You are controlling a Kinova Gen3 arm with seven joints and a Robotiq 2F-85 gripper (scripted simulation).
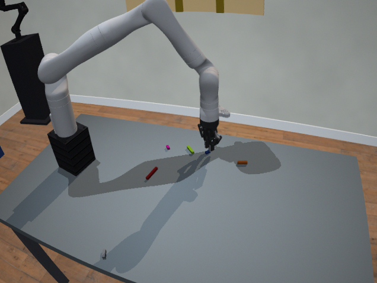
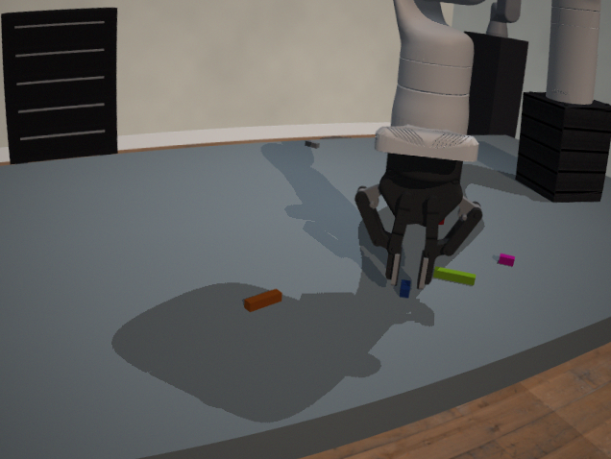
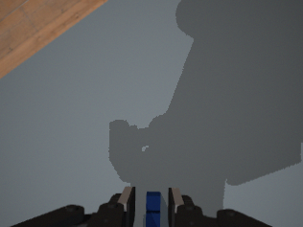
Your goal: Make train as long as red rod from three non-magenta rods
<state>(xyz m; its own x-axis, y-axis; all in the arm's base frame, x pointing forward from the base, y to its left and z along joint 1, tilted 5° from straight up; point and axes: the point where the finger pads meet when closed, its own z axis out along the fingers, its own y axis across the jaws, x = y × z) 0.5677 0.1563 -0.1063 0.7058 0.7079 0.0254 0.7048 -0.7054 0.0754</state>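
My hand is 80 mm past the lime rod and 30 mm above it. Also, from my hand: magenta rod: 180 mm behind, 30 mm below; red rod: 210 mm behind, 170 mm to the right, 30 mm below; orange rod: 140 mm ahead, 60 mm to the right, 30 mm below.
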